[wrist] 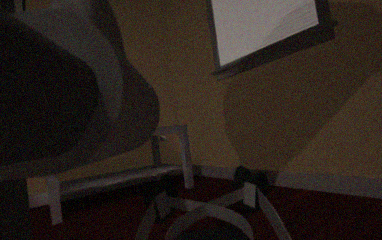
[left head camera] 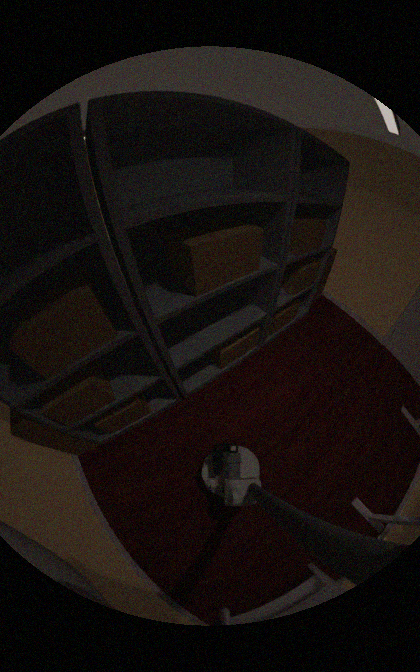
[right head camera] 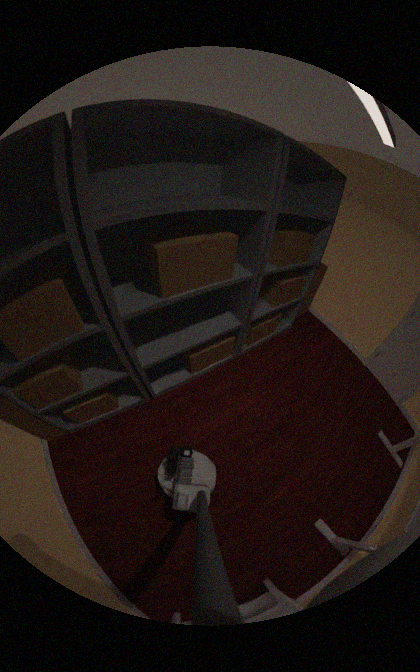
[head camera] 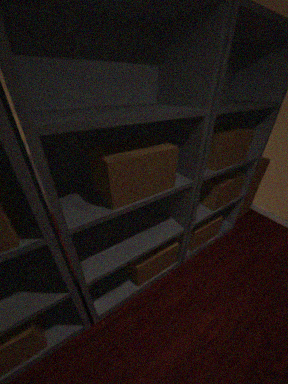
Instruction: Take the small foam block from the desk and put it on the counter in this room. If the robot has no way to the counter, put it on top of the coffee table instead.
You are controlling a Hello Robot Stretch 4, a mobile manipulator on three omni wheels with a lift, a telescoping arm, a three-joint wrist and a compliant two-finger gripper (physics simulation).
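Places are measured from the robot's base along level axes (x ahead, y left, z up), in centimetres.
Pixels of known places: gripper, between the fingertips: [wrist: 204,184].
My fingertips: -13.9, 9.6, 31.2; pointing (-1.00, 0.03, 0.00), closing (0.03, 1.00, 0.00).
Behind a point stands the place of what it marks, as x, y, z.
My gripper [wrist: 204,184] @(-13.9, 9.6, 31.2) is low in the wrist view. Its two fingertips stand apart, with no block visible between them, so it is open and empty. The small foam block, the counter and the coffee table cannot be made out in these dark, grainy views. A pale low frame with legs [wrist: 185,157] @(-157.6, 1.1, 19.2) stands by the wall in the wrist view; I cannot tell whether it belongs to the desk.
A tall grey shelf unit [head camera: 199,150] @(114.0, -33.4, 118.4) [left head camera: 280,250] [right head camera: 260,250] holds brown boxes [head camera: 142,175] @(91.4, 2.0, 111.8) [left head camera: 227,262] [right head camera: 197,265]. My round white base [left head camera: 245,462] [right head camera: 202,467] stands on the dark red floor [left head camera: 310,415] [right head camera: 280,425]. Pale legs [left head camera: 367,512] [right head camera: 332,537] stand at lower right.
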